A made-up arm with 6 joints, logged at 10 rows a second.
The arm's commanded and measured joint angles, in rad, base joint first. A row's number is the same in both.
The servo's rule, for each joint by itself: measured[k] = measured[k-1] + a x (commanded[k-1-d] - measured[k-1]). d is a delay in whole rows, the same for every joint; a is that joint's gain. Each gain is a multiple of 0.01, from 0.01 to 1. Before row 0 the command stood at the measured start. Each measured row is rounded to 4 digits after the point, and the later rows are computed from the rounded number. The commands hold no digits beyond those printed.
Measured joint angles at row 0:
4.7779 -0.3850 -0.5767 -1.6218 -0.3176 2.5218
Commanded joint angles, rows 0 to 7:
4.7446 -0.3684 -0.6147 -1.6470 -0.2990 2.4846
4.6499 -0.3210 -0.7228 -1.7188 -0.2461 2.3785
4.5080 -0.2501 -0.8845 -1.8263 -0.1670 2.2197
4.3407 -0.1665 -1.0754 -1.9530 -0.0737 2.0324
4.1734 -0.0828 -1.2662 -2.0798 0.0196 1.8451
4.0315 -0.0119 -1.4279 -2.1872 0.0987 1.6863
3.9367 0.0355 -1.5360 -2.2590 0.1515 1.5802
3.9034 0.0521 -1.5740 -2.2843 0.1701 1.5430
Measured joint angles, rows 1 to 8:
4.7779 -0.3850 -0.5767 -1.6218 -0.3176 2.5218
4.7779 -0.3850 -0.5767 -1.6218 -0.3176 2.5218
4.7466 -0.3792 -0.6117 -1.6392 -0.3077 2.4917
4.6557 -0.3588 -0.7139 -1.6941 -0.2751 2.4000
4.5169 -0.3208 -0.8709 -1.7853 -0.2178 2.2540
4.3513 -0.2668 -1.0590 -1.9010 -0.1414 2.0745
4.1841 -0.2024 -1.2496 -2.0244 -0.0561 1.8887
4.0407 -0.1357 -1.4136 -2.1367 0.0259 1.7248
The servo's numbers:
d 2
a 0.94 0.35 0.92 0.69 0.53 0.81

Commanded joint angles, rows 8 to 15:
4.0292 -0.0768 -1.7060 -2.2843 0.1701 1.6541
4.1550 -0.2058 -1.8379 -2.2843 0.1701 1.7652
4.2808 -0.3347 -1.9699 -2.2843 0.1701 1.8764
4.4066 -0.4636 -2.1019 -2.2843 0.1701 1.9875
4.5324 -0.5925 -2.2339 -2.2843 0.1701 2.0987
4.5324 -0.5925 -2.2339 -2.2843 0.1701 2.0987
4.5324 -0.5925 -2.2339 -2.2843 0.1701 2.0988
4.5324 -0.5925 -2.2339 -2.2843 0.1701 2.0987
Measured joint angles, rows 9 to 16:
3.9429 -0.0758 -1.5262 -2.2211 0.0925 1.6077
3.9058 -0.0310 -1.5702 -2.2647 0.1336 1.5553
4.0218 -0.0470 -1.6951 -2.2782 0.1529 1.6353
4.1470 -0.1026 -1.8265 -2.2824 0.1620 1.7405
4.2728 -0.1838 -1.9584 -2.2837 0.1663 1.8506
4.3986 -0.2817 -2.0904 -2.2841 0.1683 1.9615
4.5244 -0.3905 -2.2224 -2.2842 0.1693 2.0726
4.5319 -0.4612 -2.2330 -2.2843 0.1697 2.0937

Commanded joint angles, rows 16 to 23:
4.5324 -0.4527 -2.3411 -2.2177 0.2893 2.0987
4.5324 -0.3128 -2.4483 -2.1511 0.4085 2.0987
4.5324 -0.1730 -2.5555 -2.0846 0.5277 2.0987
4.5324 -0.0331 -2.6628 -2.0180 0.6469 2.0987
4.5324 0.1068 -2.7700 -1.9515 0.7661 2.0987
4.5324 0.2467 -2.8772 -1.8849 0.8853 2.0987
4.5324 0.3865 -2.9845 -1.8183 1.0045 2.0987
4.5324 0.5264 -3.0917 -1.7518 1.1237 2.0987
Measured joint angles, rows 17 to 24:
4.5324 -0.5072 -2.2338 -2.2843 0.1699 2.0978
4.5324 -0.5371 -2.2339 -2.2843 0.1700 2.0985
4.5324 -0.5076 -2.3325 -2.2383 0.2332 2.0987
4.5324 -0.4394 -2.4390 -2.1781 0.3261 2.0987
4.5324 -0.3462 -2.5462 -2.1136 0.4329 2.0987
4.5324 -0.2366 -2.6535 -2.0476 0.5463 2.0987
4.5324 -0.1164 -2.7607 -1.9813 0.6628 2.0987
4.5324 0.0107 -2.8679 -1.9148 0.7807 2.0987

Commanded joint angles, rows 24 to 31:
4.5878 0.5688 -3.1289 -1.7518 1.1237 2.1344
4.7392 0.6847 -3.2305 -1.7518 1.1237 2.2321
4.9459 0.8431 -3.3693 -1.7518 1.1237 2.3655
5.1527 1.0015 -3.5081 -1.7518 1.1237 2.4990
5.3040 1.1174 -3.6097 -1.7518 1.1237 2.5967
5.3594 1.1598 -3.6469 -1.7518 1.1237 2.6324
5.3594 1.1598 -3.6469 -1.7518 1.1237 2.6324
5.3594 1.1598 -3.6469 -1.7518 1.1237 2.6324
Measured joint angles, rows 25 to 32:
4.5324 0.1422 -2.9752 -1.8482 0.8993 2.0987
4.5324 0.2767 -3.0824 -1.7817 1.0182 2.0987
4.5845 0.3789 -3.1252 -1.7611 1.0741 2.1276
4.7299 0.4859 -3.2221 -1.7547 1.1004 2.2122
4.9329 0.6109 -3.3575 -1.7527 1.1127 2.3364
5.1395 0.7476 -3.4961 -1.7521 1.1185 2.4681
5.2941 0.8770 -3.6006 -1.7519 1.1213 2.5723
5.3555 0.9760 -3.6432 -1.7518 1.1226 2.6210

